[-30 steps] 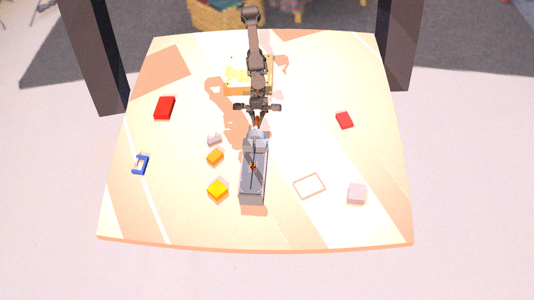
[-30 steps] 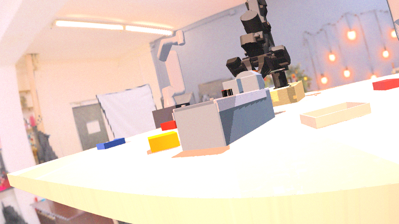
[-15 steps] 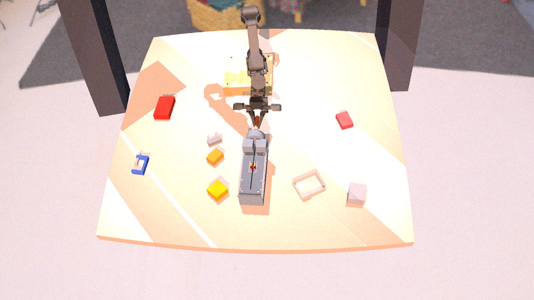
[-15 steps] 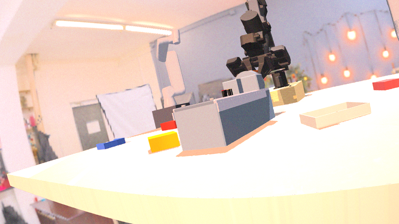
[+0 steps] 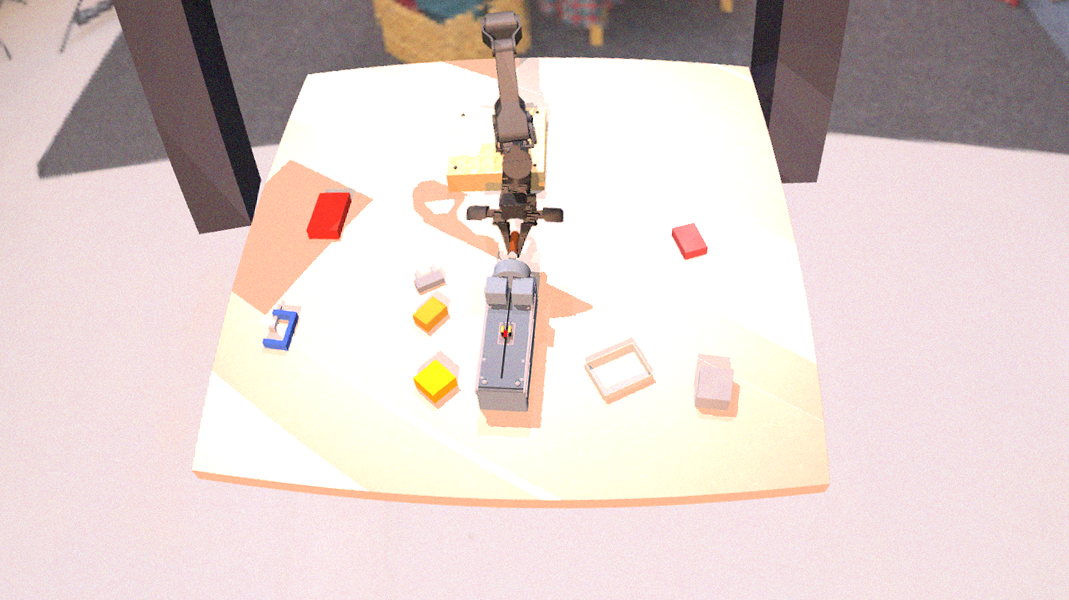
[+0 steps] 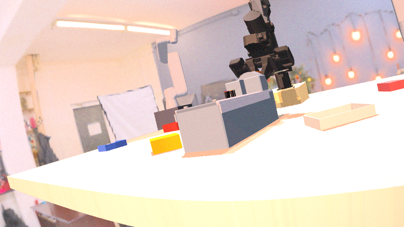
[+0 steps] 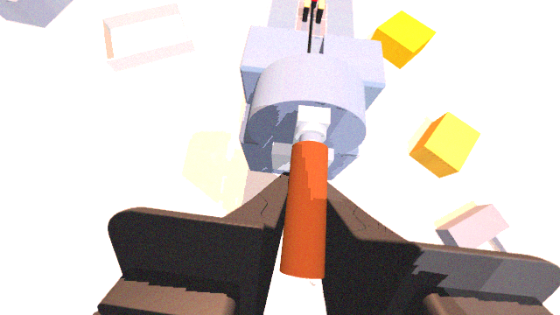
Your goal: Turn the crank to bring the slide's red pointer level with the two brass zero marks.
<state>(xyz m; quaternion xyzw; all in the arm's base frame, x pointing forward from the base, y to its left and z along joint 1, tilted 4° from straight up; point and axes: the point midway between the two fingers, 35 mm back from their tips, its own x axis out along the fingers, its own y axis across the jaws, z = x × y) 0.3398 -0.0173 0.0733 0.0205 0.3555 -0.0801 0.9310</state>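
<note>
The orange crank handle is 30 mm above my gripper tip and 20 mm behind it. Also, from my gripper tip: shallow white tray: 230 mm ahead, 180 mm to the left, 90 mm below; red pointer: 170 mm ahead, 30 mm to the right, 10 mm below; yellow cube: 220 mm ahead, 170 mm to the right, 80 mm below.
</note>
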